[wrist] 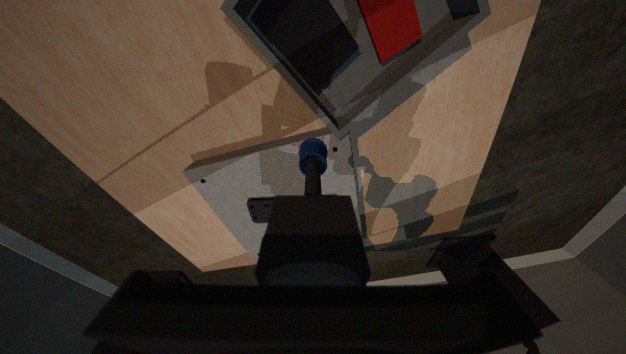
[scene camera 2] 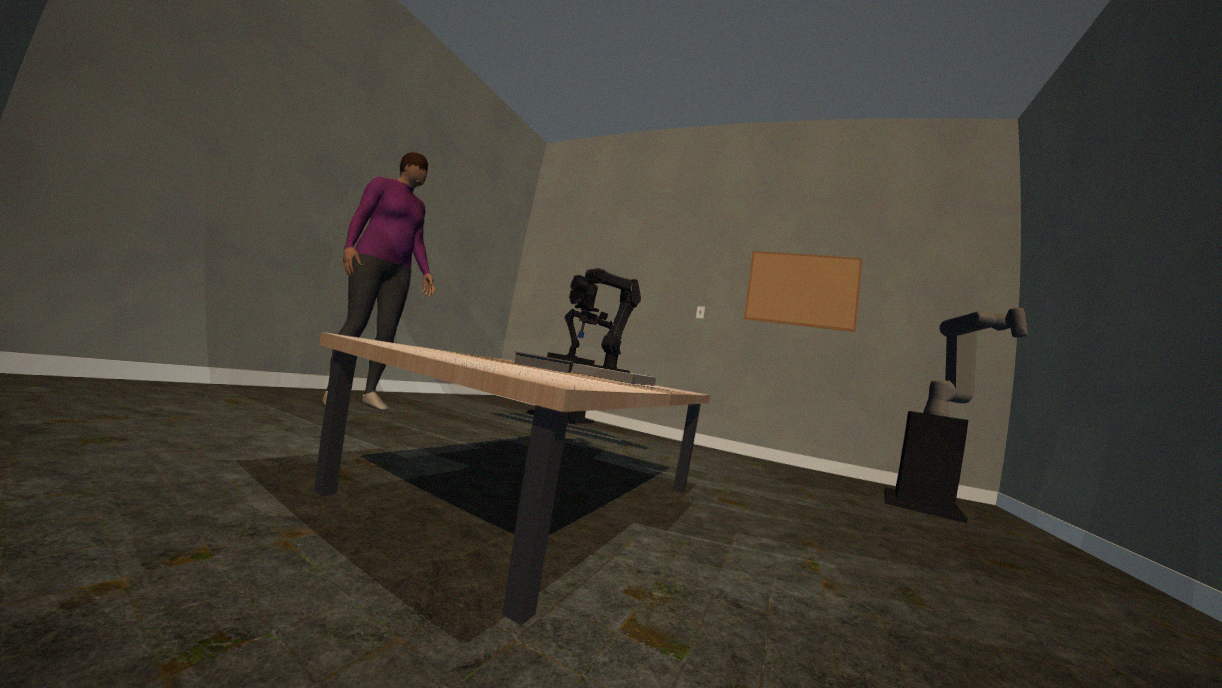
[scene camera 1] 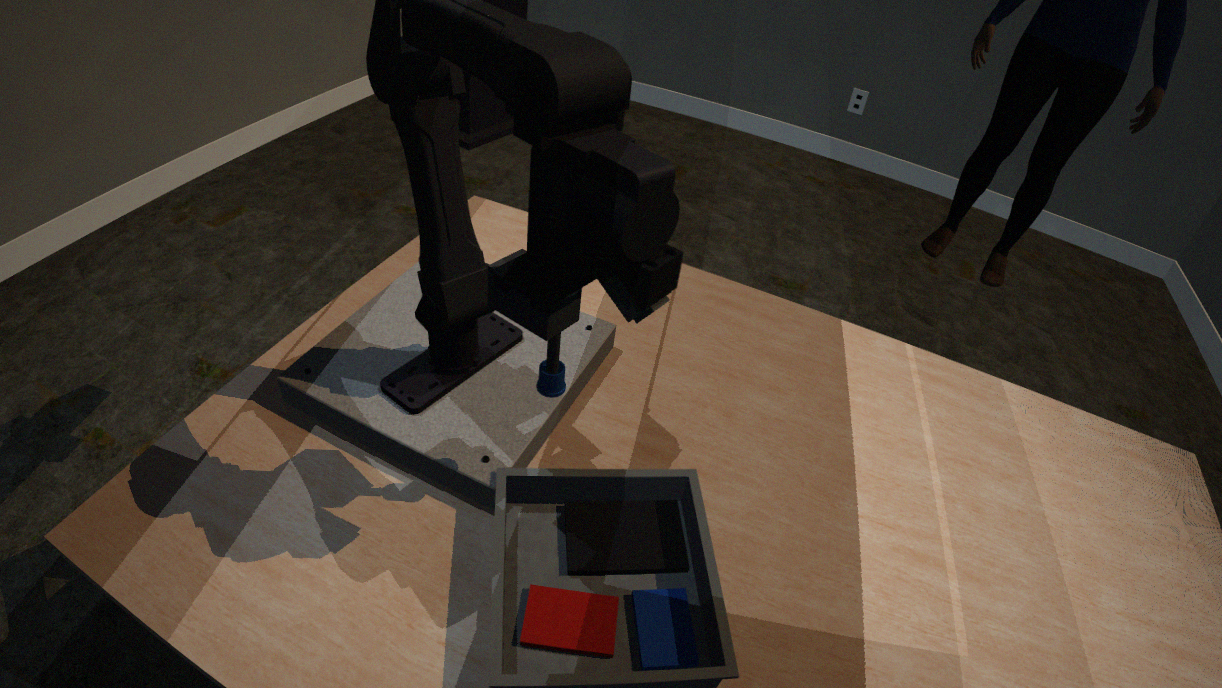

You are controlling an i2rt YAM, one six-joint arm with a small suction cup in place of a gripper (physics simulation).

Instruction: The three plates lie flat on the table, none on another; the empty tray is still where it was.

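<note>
An open grey tray stands on the wooden table. Three plates lie flat inside it, apart from one another: a larger black plate at the end near the robot base, a red plate, and a narrower blue plate beside the red one. My suction cup is blue, carries nothing and hangs above the grey base slab, outside the tray. A separate empty tray does not show in these views.
The grey base slab carries the arm and stands close to the tray's corner. One person in blue and another person in purple stand away from the table. Another arm stands on a black pedestal.
</note>
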